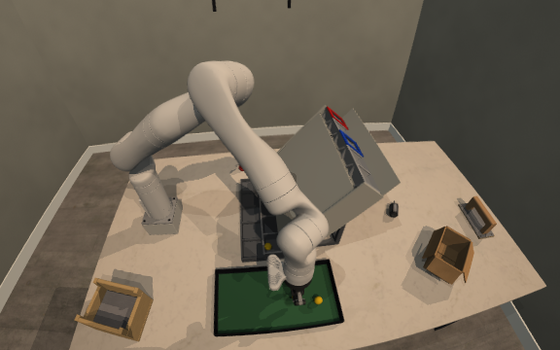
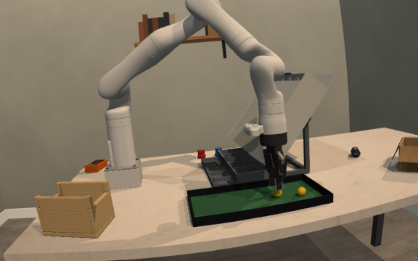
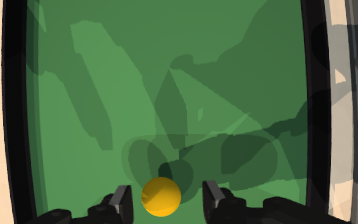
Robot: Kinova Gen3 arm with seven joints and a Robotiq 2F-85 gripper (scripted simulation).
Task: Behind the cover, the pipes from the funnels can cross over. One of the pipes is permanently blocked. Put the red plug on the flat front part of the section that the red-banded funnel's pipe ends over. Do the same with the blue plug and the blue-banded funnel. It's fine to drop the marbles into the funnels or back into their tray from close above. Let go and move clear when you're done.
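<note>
The green marble tray lies 6 cm behind my hand and 4 cm below it. Also, from my hand: black object 46 cm ahead, 27 cm to the left, 3 cm below; then wooden crate 55 cm behind, 2 cm to the right; then grey slanted cover 8 cm ahead, 33 cm to the left, 16 cm above.
</note>
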